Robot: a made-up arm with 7 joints. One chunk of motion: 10 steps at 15 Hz.
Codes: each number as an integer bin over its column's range. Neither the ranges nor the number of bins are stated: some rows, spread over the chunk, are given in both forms.
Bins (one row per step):
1: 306 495 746 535 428 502
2: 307 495 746 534 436 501
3: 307 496 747 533 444 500
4: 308 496 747 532 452 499
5: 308 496 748 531 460 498
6: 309 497 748 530 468 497
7: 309 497 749 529 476 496
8: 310 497 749 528 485 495
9: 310 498 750 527 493 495
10: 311 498 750 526 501 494
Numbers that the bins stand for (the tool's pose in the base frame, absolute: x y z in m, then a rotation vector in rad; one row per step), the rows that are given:
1: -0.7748 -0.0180 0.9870 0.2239 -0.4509 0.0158
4: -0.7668 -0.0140 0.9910 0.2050 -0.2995 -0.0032
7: -0.7628 -0.0100 0.9990 0.1860 -0.1482 -0.0221
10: -0.7548 -0.0060 1.0030 0.1671 0.0095 -0.0347
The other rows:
2: -0.7708 -0.0180 0.9870 0.2176 -0.4005 0.0095
3: -0.7708 -0.0140 0.9910 0.2113 -0.3500 0.0032
5: -0.7668 -0.0140 0.9950 0.1986 -0.2491 -0.0095
6: -0.7628 -0.0100 0.9950 0.1923 -0.1986 -0.0158
8: -0.7588 -0.0100 0.9990 0.1797 -0.0914 -0.0284
9: -0.7588 -0.0060 1.0030 0.1734 -0.0410 -0.0284

